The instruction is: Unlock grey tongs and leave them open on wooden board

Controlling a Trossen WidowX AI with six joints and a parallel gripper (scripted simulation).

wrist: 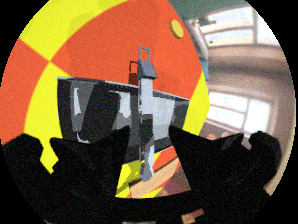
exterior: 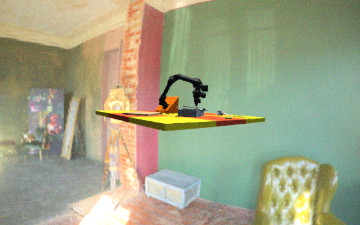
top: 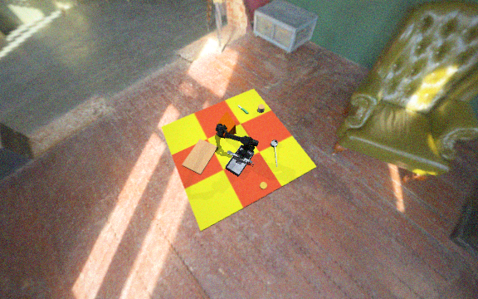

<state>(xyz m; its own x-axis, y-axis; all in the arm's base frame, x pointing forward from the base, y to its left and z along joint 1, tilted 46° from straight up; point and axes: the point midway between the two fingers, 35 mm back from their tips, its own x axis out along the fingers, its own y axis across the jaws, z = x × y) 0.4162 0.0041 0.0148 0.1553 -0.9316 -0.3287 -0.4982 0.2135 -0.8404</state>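
Right now the roasting tin is 7 cm below my gripper tip, 4 cm to the right of it and 1 cm behind it. Also, from my gripper tip: wooden board 36 cm to the right, 31 cm behind, 9 cm below.
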